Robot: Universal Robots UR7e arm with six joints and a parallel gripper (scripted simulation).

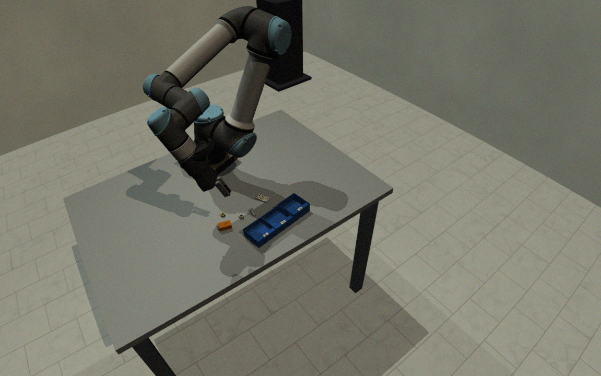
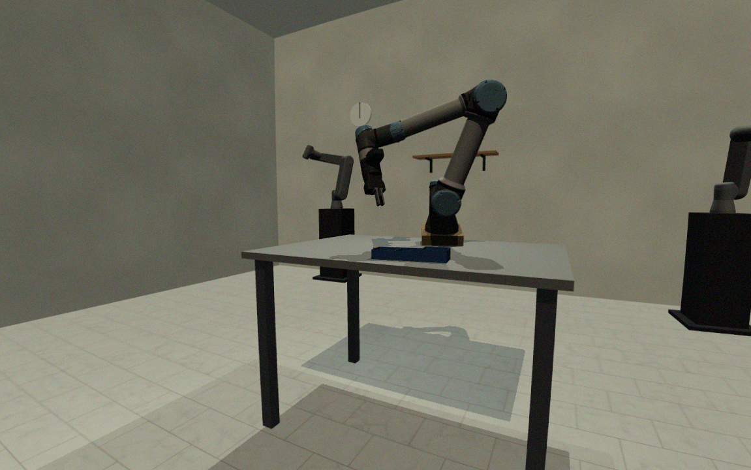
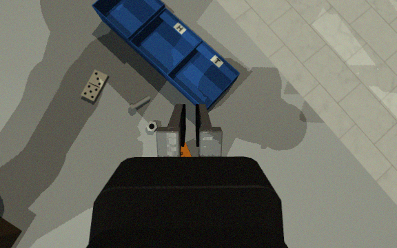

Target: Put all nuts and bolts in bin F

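The blue bin row is 70 mm ahead of my hand, 150 mm to the left of it and 180 mm below it. Also, from my hand: orange 9 V battery 40 mm behind, 30 mm to the right, 190 mm below; then brass nut 90 mm behind, 10 mm to the left, 190 mm below; then grey nut 40 mm behind, 60 mm to the left, 190 mm below.
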